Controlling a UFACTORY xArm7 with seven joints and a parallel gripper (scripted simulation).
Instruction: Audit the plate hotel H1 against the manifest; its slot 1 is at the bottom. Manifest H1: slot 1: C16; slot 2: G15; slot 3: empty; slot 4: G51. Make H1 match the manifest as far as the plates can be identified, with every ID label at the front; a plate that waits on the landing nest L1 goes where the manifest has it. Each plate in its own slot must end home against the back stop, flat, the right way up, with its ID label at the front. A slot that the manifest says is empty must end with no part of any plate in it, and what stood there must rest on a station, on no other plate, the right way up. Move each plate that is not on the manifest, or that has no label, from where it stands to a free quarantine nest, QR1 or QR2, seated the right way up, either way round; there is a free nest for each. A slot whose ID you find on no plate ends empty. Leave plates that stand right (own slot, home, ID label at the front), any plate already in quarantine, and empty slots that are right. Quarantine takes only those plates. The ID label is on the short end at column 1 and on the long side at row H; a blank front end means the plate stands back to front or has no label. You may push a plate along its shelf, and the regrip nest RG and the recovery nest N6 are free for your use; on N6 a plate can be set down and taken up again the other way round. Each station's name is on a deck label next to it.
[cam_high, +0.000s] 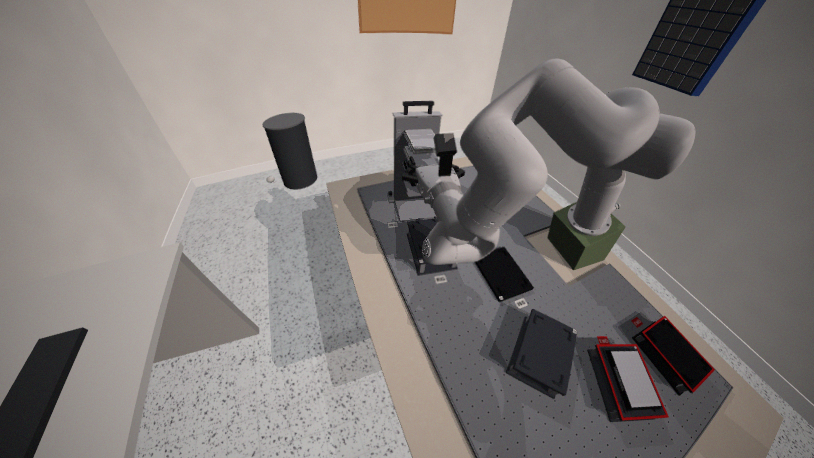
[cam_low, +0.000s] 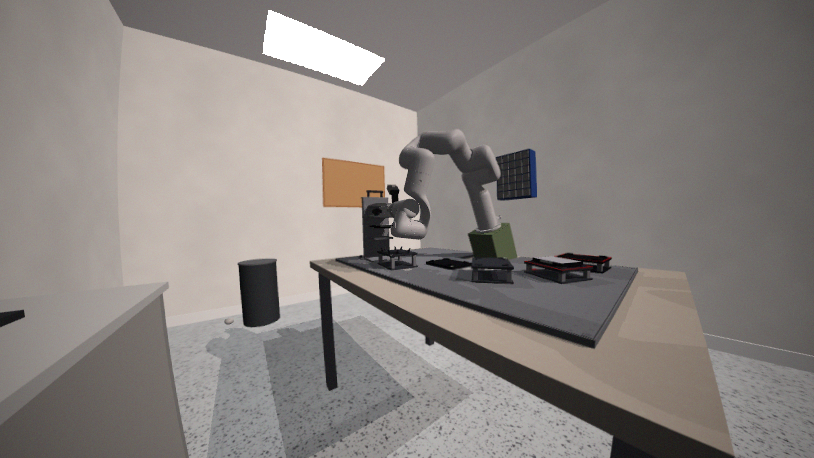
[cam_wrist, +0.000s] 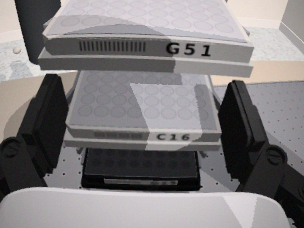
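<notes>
My gripper is now 7 cm above the dark plate and 6 cm to the left of it. Round my hand: red-framed nest 62 cm to the left, 53 cm behind, 20 cm below; then RG label 24 cm below, 23 cm to the left; then H1 deck label 24 cm below, 10 cm ahead, 1 cm to the right.
</notes>
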